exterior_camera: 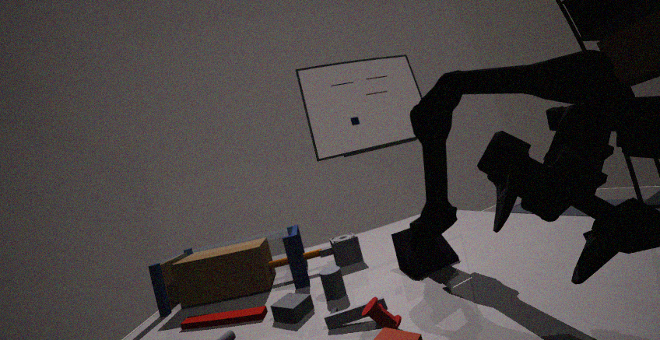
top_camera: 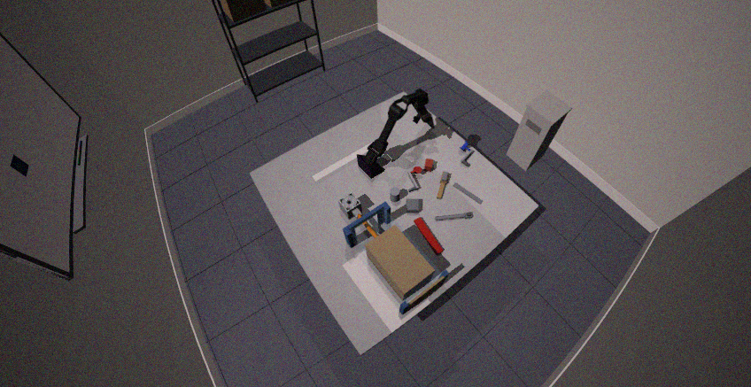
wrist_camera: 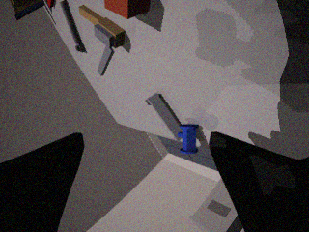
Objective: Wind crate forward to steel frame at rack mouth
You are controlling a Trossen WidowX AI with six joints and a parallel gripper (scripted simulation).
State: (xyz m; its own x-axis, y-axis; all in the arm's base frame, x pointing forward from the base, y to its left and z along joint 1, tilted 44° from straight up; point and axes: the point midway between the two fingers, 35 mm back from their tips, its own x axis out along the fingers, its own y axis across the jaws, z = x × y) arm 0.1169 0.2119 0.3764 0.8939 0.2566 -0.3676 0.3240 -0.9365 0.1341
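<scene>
My gripper tip is 29 cm to the left of the winch handle with red knob, 14 cm above it and 10 cm short of it. From my gripper tip the other things lie so: grey block: 43 cm to the right, 22 cm ahead, 14 cm below; grey bar: 39 cm ahead, 16 cm below, 13 cm to the right; wooden-handled tool: 25 cm ahead, 19 cm to the right, 14 cm below.
</scene>
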